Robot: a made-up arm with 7 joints. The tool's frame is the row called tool. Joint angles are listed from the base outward. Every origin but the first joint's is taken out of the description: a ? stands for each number. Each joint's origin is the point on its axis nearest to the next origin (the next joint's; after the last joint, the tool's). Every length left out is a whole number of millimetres.
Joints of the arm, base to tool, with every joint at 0 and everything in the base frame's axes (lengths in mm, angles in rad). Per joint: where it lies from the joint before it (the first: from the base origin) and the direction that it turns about. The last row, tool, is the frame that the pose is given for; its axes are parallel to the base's.
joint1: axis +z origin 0 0 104
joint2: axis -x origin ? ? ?
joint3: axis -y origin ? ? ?
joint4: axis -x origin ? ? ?
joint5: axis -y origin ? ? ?
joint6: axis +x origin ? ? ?
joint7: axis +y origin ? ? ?
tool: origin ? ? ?
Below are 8 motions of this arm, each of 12 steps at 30 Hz.
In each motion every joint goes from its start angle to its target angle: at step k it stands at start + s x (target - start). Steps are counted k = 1, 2, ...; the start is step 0. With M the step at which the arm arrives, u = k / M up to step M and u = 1 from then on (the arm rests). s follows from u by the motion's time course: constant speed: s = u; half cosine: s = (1 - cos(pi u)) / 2; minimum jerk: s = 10 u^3 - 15 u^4 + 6 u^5.
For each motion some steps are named. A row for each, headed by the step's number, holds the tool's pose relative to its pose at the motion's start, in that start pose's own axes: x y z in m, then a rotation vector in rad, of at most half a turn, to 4 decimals.
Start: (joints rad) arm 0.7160 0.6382 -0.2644 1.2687 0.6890 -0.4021 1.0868
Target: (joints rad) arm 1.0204 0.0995 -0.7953 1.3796 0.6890 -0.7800 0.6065
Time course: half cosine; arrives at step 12
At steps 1, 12:
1: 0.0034 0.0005 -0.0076 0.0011 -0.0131 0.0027
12: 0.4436 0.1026 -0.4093 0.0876 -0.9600 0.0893

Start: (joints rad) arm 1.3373 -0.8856 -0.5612 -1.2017 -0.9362 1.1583 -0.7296
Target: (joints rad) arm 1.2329 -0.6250 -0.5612 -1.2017 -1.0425 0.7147 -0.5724
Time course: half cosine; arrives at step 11
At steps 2, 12:
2: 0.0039 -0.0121 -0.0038 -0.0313 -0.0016 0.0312
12: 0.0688 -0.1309 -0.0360 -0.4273 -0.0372 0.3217

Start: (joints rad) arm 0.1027 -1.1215 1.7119 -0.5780 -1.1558 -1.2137 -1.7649
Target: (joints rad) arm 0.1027 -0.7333 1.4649 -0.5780 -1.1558 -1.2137 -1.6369
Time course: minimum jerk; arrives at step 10
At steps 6, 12:
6: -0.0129 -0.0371 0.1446 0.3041 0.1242 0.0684
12: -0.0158 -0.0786 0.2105 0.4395 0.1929 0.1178

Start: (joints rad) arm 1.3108 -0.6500 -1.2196 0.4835 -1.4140 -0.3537 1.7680
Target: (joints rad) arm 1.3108 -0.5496 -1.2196 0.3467 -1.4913 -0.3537 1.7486
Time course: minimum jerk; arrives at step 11
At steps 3, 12:
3: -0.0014 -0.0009 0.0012 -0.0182 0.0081 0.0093
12: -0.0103 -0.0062 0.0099 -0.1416 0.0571 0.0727

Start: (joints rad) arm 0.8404 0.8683 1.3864 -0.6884 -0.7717 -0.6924 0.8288
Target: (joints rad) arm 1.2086 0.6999 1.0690 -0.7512 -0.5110 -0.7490 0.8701
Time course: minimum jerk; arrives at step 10
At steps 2, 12:
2: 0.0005 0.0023 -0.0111 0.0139 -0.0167 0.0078
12: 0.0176 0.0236 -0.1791 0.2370 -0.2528 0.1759

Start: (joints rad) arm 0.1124 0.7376 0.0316 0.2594 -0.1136 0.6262 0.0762
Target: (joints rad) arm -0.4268 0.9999 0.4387 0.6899 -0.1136 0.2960 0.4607
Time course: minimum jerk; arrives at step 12
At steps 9, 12:
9: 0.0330 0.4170 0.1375 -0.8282 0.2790 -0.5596
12: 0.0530 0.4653 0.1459 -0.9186 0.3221 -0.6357

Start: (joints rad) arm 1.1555 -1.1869 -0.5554 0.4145 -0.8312 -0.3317 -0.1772
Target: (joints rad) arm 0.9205 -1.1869 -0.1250 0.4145 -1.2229 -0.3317 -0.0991
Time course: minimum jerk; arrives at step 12
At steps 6, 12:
6: 0.1279 0.1335 -0.0042 0.1261 -0.0142 -0.1289
12: 0.2677 0.2352 0.0251 0.2713 -0.0366 -0.2348

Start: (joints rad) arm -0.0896 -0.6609 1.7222 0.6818 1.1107 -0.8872 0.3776
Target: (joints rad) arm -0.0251 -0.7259 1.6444 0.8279 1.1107 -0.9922 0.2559
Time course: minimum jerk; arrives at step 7
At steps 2, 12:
2: 0.0035 -0.0133 -0.0076 -0.0270 -0.0169 0.0161
12: 0.0330 -0.0970 -0.0517 -0.1711 -0.1277 0.1249

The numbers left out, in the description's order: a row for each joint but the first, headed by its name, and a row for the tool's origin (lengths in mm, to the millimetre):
joint2: -346 25 0
joint3: 0 -28 67
joint4: -263 0 -83
joint5: 0 -128 -105
joint6: -46 0 -86
joint7: 0 49 94
tool: -362 0 -96

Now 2 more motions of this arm.
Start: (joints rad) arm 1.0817 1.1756 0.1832 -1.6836 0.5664 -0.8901 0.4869
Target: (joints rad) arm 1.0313 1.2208 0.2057 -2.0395 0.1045 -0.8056 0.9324
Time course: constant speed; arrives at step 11
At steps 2, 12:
2: -0.0206 -0.0160 0.0656 0.0319 0.1571 0.0682
12: 0.0268 -0.1312 0.3296 0.1190 0.8229 0.4413

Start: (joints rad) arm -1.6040 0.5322 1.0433 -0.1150 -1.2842 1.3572 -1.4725
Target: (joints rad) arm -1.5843 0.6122 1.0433 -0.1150 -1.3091 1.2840 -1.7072
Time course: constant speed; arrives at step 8
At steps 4, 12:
4: 0.0276 -0.0197 -0.0393 -0.0149 -0.1161 0.0773
12: 0.0614 -0.0377 -0.0765 -0.0205 -0.2322 0.1563

